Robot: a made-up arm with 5 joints.
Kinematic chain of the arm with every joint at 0, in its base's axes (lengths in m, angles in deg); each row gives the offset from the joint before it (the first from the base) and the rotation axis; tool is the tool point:
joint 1: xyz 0 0 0.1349 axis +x
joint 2: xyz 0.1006 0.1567 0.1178 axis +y
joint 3: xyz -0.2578 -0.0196 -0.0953 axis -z
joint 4: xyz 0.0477 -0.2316 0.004 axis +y
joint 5: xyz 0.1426 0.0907 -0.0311 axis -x
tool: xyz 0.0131 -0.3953 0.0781
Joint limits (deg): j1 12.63..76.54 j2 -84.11..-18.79 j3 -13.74..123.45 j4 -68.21..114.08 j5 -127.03..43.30
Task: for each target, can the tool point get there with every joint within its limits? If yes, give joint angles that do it. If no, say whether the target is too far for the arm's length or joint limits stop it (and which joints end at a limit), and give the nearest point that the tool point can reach.
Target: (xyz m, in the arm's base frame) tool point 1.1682 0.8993 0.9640
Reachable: no: too far | nearest point 0.4940 0.5048 0.4772 | short by 0.920 m
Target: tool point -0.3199 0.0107 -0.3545
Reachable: yes | joints 21.52 -26.80 29.17 72.70 -50.67
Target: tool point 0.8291 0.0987 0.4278
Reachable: no: joint limits stop it (at a limit: joint 1, joint 2, joint 3) | nearest point 0.5924 0.0859 0.3159 | short by 0.262 m
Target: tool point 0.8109 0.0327 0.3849
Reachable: no: joint limits stop it (at a limit: joint 1, joint 2, joint 3) | nearest point 0.6004 0.0433 0.2978 | short by 0.228 m
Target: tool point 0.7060 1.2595 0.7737
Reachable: no: too far | nearest point 0.3718 0.6564 0.4352 | short by 0.768 m
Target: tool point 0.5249 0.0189 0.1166
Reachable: yes | joints 62.65 -59.72 1.18 -21.42 -101.66
